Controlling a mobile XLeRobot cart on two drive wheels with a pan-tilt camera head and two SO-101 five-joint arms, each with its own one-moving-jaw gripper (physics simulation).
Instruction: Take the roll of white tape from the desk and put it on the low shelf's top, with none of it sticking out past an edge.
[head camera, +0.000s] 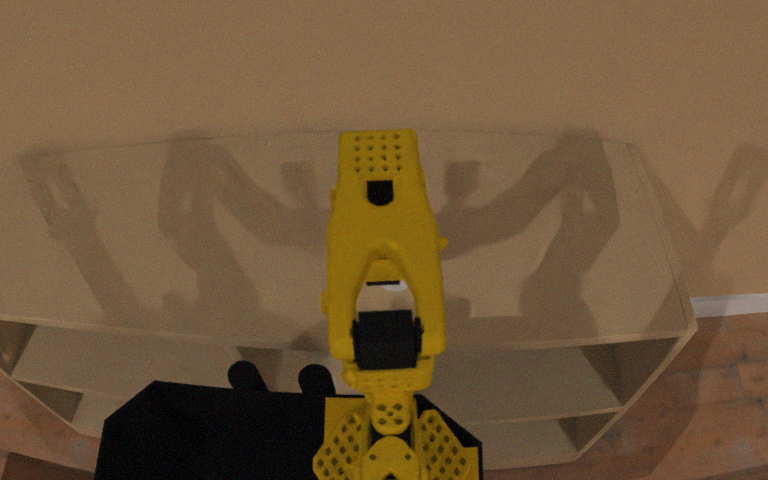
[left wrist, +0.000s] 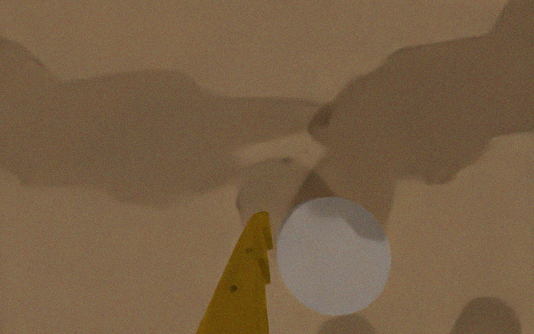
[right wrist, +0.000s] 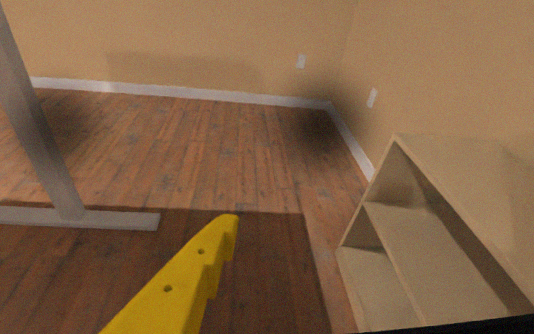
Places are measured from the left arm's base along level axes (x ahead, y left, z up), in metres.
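Pixels of known places: left hand, its tool point: (left wrist: 269, 224); right hand, its tool point: (right wrist: 236, 232); left arm's base, origin of its link: (head camera: 391, 447).
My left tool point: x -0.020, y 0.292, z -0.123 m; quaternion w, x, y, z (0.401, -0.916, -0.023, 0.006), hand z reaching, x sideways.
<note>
For each thing: its top centre in the pictures, then the offset to it from my left tool point. "spot": a spot on its surface instead. Level surfaces: height alone.
- white tape, centre of its top: (left wrist: 333, 253) (head camera: 395, 264) dx +0.024, dy -0.016, dz -0.020 m
- low shelf's top, height of its surface: dz -0.042 m
- grey metal leg, a spot on its surface: (right wrist: 37, 125) spot: dx -0.925, dy -1.176, dz -0.176 m
The roll of white tape (left wrist: 334, 260) (head camera: 394, 285) rests on the low shelf's top (head camera: 141, 237) (right wrist: 452, 157). Its round white face shows in the left wrist view, partly shaded. In the head view a sliver of it shows through an opening in the left arm, in from the shelf's front edge; the rest is hidden. My left gripper (left wrist: 260, 235) is open and empty. Its fixed jaw is left of the tape in the left wrist view, with a thin gap between them, and its moving jaw is out of the picture. My right gripper (right wrist: 222, 235) is open and empty, away from the tape.
The black cart body (head camera: 226, 435) is in front of the shelf's open compartments. A wall stands behind the shelf. The right wrist view shows a grey metal leg (right wrist: 37, 125) with a floor foot (right wrist: 120, 220) at the left, and wooden floor.
</note>
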